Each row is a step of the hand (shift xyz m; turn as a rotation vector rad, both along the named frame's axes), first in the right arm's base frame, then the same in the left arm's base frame.
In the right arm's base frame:
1: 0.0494 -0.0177 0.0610 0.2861 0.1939 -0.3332
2: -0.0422 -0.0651 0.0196 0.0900 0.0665 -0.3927
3: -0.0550 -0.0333 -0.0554 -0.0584 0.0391 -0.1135
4: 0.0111 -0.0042 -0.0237 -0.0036 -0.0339 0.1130
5: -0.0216 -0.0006 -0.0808 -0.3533 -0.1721 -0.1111
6: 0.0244 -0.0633 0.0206 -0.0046 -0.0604 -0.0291
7: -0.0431 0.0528 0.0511 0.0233 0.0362 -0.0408
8: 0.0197 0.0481 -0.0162 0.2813 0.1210 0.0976
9: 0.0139 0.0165 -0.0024 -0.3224 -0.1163 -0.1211
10: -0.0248 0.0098 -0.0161 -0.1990 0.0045 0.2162
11: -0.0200 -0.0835 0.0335 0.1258 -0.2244 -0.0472
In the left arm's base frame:
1: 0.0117 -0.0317 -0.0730 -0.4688 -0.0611 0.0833
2: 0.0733 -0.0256 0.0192 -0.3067 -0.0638 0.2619
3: 0.0231 -0.0054 0.0815 -0.0463 0.0451 0.1168
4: -0.0175 -0.0137 0.0144 0.0823 -0.0061 -0.0843
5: -0.0298 -0.0021 0.0781 0.2582 0.0407 0.3137
6: 0.0308 -0.0614 -0.0174 0.0206 -0.0512 0.0383
7: 0.0257 0.0757 -0.0295 -0.0569 0.0092 0.0140
8: -0.0479 0.0250 -0.0067 -0.1918 -0.0438 -0.2542
9: -0.0192 0.0051 -0.0087 0.2024 0.0668 0.2945
10: 0.0015 0.0191 0.0245 0.2405 0.1525 -0.0727
11: 0.0771 -0.0506 -0.0004 0.0193 -0.2603 0.0161

